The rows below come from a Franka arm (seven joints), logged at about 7 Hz.
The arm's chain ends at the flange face. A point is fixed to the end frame.
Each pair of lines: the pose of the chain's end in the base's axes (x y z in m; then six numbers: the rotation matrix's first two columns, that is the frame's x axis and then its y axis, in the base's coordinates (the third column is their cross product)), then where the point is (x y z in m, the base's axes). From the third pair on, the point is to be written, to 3 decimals.
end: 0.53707 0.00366 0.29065 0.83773 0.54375 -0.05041 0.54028 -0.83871 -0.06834
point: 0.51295 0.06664 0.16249
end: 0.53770 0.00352 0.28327 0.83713 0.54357 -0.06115 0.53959 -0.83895 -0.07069
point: 0.51225 0.06601 0.15513
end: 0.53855 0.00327 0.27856 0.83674 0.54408 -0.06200 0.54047 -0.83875 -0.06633
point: 0.513 0.065 0.150
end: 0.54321 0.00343 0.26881 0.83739 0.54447 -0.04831 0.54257 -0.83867 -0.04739
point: 0.521 0.064 0.139
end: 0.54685 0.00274 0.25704 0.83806 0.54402 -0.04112 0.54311 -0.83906 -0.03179
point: 0.526 0.062 0.127
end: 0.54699 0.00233 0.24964 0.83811 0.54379 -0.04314 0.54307 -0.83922 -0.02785
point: 0.526 0.061 0.119
